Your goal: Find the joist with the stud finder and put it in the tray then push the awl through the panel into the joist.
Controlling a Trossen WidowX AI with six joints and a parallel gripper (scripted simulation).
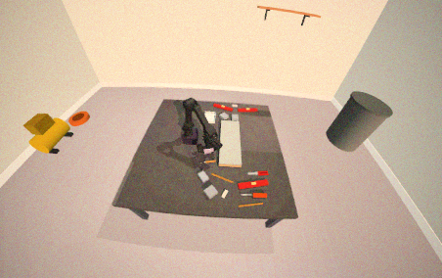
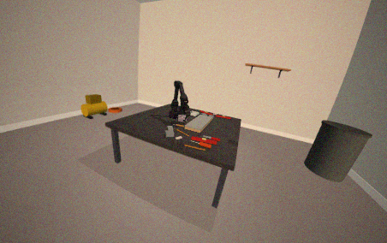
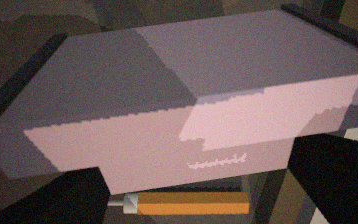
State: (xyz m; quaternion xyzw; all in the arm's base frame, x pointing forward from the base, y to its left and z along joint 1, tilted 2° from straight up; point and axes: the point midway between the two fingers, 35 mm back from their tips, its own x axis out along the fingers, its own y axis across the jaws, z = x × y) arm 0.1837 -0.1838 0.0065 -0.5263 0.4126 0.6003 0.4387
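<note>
My gripper tip is 70 mm to the left of the awl, 50 mm above it and 20 mm past it. Round my gripper tip: white tray: 500 mm to the left, 40 mm below; stud finder: 10 mm to the left, 10 mm ahead.
</note>
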